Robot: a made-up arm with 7 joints. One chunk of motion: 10 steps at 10 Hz.
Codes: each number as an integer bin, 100 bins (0 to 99) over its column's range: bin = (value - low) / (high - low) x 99, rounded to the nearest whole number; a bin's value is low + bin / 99 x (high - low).
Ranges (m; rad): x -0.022..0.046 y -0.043..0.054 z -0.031..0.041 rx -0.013..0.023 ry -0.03..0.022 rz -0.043..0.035
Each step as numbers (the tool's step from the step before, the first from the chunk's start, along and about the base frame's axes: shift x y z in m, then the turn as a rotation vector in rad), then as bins.
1 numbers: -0.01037 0.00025 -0.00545 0.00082 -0.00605 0.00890
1 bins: 17 44 35 38 46 66
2 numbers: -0.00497 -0.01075 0.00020 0.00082 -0.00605 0.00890
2 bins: 25 33 43 38 46 66
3 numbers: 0.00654 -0.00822 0.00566 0.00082 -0.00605 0.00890
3 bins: 42 35 50 38 46 66
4 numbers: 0.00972 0.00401 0.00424 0.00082 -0.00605 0.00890
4 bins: 46 48 48 38 46 66
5 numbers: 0.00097 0.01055 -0.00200 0.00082 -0.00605 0.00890
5 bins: 33 55 40 38 46 66
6 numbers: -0.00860 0.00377 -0.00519 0.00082 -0.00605 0.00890
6 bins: 20 48 35 38 46 66
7 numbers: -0.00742 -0.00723 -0.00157 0.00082 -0.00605 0.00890
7 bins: 21 37 40 38 46 66
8 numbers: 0.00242 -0.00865 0.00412 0.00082 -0.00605 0.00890
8 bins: 36 35 48 38 46 66
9 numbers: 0.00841 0.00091 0.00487 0.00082 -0.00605 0.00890
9 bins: 44 45 49 38 46 66
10 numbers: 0.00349 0.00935 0.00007 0.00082 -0.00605 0.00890
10 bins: 37 53 43 38 46 66
